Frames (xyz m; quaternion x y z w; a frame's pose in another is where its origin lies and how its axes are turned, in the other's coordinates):
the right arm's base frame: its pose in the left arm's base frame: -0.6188 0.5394 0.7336 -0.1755 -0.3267 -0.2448 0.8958
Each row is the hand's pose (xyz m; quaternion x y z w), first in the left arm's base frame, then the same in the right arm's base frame.
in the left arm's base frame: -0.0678 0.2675 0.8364 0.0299 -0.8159 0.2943 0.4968
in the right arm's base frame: 0.5244 0.0664 -0.3297 0.4099 -0.6129 0.2323 0.6343
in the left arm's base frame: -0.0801 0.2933 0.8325 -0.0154 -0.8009 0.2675 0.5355
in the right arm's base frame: 0.5052 0.0813 -0.3141 0.3637 -0.5932 0.2352 0.6786
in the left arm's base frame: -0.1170 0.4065 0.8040 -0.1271 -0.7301 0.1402 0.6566
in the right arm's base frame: 0.4248 0.1580 -0.2626 0.2259 -0.4953 0.1997 0.8147
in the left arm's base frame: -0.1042 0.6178 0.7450 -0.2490 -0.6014 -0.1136 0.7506
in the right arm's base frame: 0.3253 0.3471 -0.2115 0.0188 -0.3345 0.0578 0.9404
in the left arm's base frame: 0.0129 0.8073 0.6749 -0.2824 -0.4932 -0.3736 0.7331
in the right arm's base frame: 0.2949 0.5779 -0.2309 -0.1256 -0.2059 -0.1495 0.9589
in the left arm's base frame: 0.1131 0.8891 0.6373 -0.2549 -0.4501 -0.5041 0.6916
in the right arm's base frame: 0.3100 0.7061 -0.2694 -0.1615 -0.1512 -0.2780 0.9348
